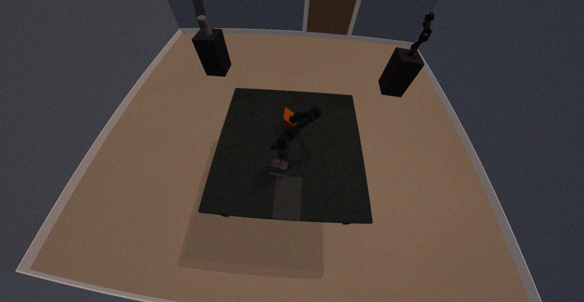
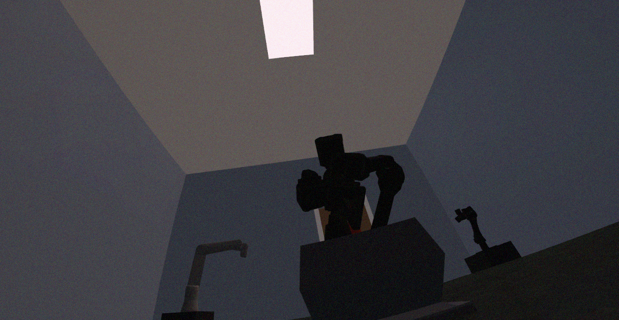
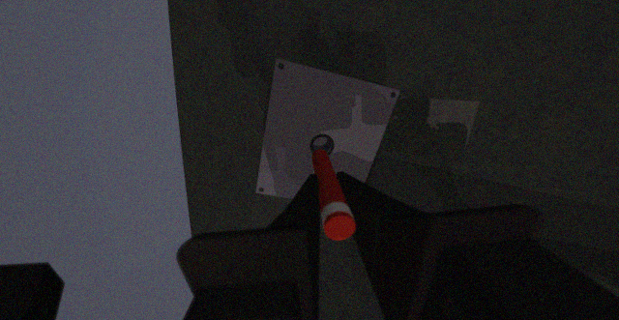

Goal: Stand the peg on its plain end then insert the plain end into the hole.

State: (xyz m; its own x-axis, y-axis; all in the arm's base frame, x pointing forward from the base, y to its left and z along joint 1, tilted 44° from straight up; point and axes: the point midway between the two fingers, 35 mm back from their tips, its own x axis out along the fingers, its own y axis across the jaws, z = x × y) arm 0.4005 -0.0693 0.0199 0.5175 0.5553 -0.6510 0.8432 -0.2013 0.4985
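Now: the grey sloped panel 70 mm below my gripper tip, 40 mm ahead of it and 10 mm to the right of it. The rest, counted from my gripper tip: red peg 10 mm behind, 10 mm above.
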